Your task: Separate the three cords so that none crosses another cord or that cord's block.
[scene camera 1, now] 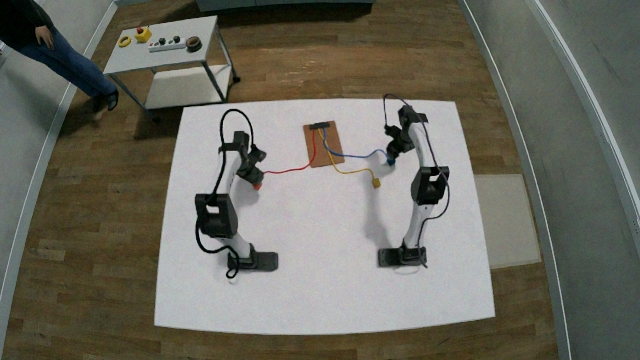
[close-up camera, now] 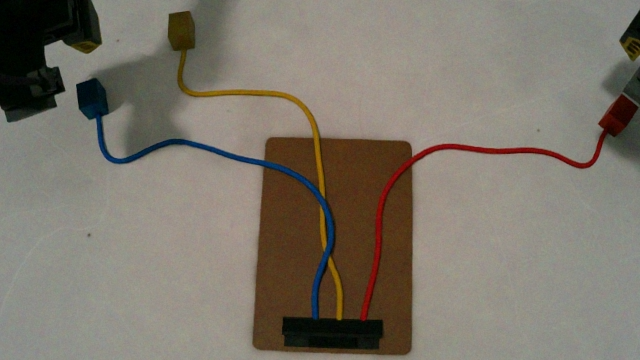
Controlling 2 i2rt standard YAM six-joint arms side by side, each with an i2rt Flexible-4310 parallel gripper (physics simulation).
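Frame: origin at the left arm's base, x ahead, y left, z up, level; metres.
Where they show: left gripper, fingertip midpoint: [scene camera 1: 251, 177]; right gripper, fingertip midpoint: [scene camera 1: 397, 154] [close-up camera: 61, 58]; left arm's base, origin of the base link: [scene camera 1: 251, 260]; right arm's base, origin of the base link: [scene camera 1: 403, 256].
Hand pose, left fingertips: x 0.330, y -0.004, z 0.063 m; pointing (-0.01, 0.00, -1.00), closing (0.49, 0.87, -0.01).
Each offset is from my left fingertips to the top centre of the thing. "spot": to the spot under its first point. Level surfaces: height alone.
The red block @(dy -0.001, dx +0.002, dz -0.081 m) [scene camera 1: 257, 186] [close-up camera: 618, 115] lies at my left gripper [scene camera 1: 257, 181] [close-up camera: 631, 70], which stands open, one fingertip close against the block. The red cord [scene camera 1: 287, 171] [close-up camera: 379, 225] crosses no other cord. The blue block @(dy -0.612, dx +0.098, dz -0.081 m) [scene camera 1: 391, 162] [close-up camera: 92, 98] lies beside my right gripper [scene camera 1: 392, 156] [close-up camera: 66, 74], which is open with its fingers apart. The yellow block @(dy -0.530, dx -0.008, dz -0.081 m) [scene camera 1: 376, 183] [close-up camera: 181, 31] lies free on the table. The blue cord @(spot: dy -0.457, dx +0.129, dz -0.107 m) [scene camera 1: 357, 156] [close-up camera: 175, 142] crosses over the yellow cord @(spot: dy -0.428, dx +0.051, dz -0.108 m) [scene camera 1: 352, 172] [close-up camera: 235, 93] twice on the brown board in the close-up view.
The brown board @(dy -0.301, dx +0.205, dz -0.098 m) [scene camera 1: 327, 157] [close-up camera: 290, 225] carries the black holder @(spot: dy -0.287, dx +0.298, dz -0.103 m) [scene camera 1: 319, 125] [close-up camera: 332, 327], where all three cords start. Both arms stand on the white table @(dz -0.113 m) [scene camera 1: 320, 290]. A trolley [scene camera 1: 115, 60] and a person [scene camera 1: 75, 65] are beyond the table's back left corner.
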